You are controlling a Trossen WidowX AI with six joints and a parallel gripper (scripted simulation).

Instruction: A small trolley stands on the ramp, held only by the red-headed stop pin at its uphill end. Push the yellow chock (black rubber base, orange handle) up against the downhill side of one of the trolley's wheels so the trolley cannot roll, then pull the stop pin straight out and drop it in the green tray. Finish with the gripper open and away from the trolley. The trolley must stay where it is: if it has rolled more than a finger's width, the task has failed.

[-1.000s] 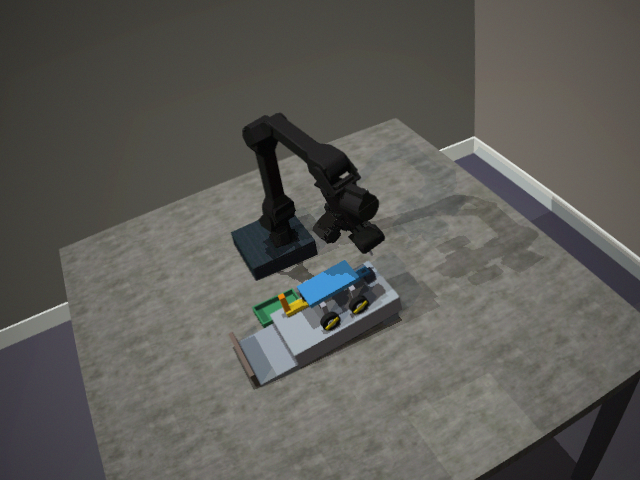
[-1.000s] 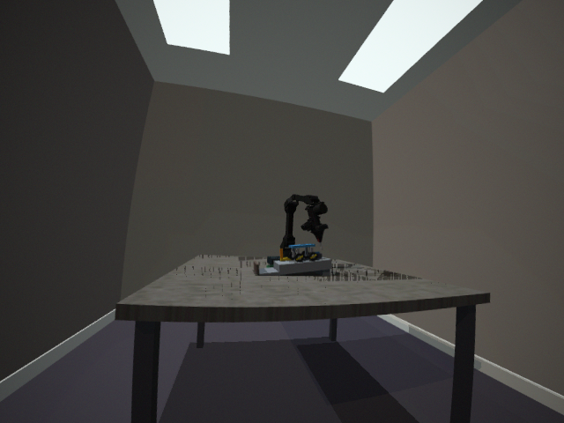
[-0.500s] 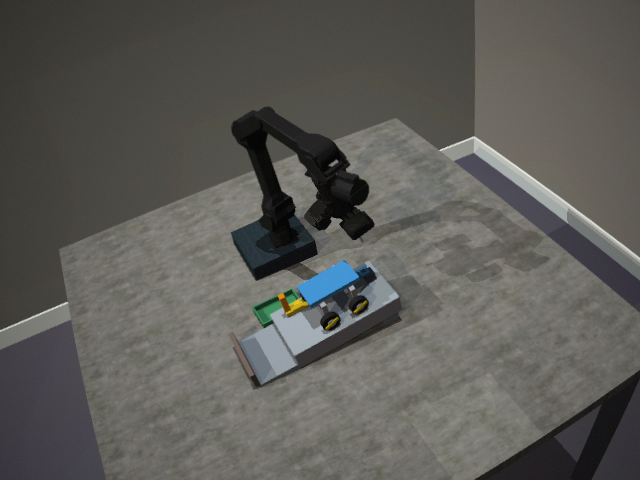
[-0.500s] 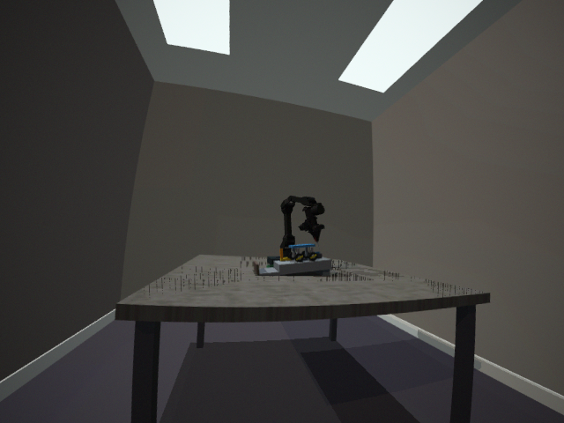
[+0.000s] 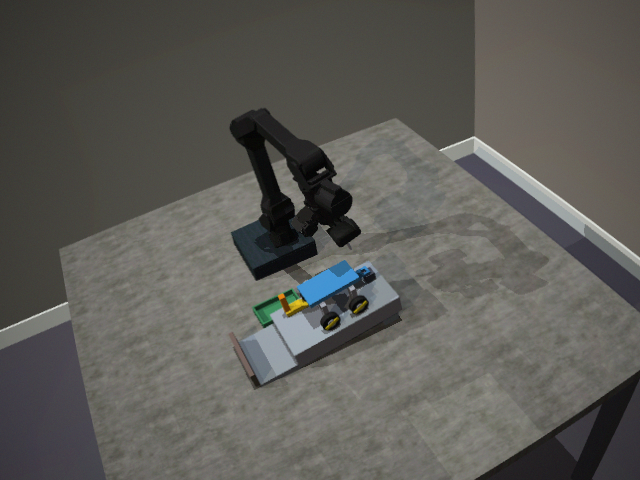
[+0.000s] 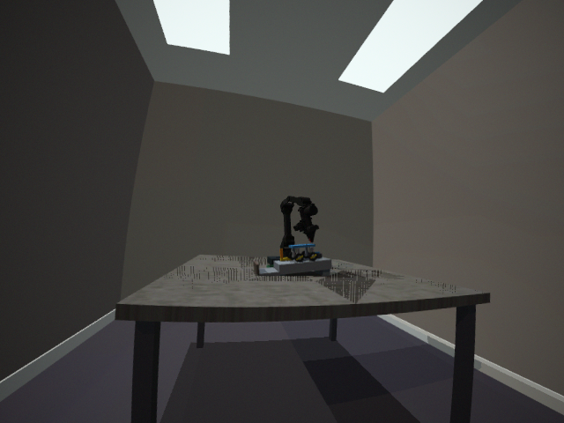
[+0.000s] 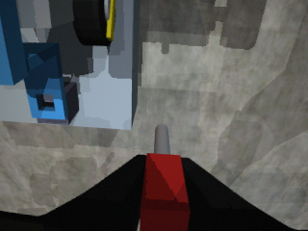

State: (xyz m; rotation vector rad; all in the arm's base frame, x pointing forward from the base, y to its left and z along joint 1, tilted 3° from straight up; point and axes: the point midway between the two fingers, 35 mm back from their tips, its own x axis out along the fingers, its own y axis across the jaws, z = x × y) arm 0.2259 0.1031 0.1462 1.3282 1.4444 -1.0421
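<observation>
Now: the green tray 20 cm to the right of my gripper tip, 18 cm below it and 1 cm behind it. From my gripper tip the other things lie so: red-headed stop pin: right at my gripper tip; yellow chock: 17 cm to the right, 9 cm below, 6 cm ahead; blue-decked trolley: 10 cm ahead, 8 cm to the right, 6 cm below.
</observation>
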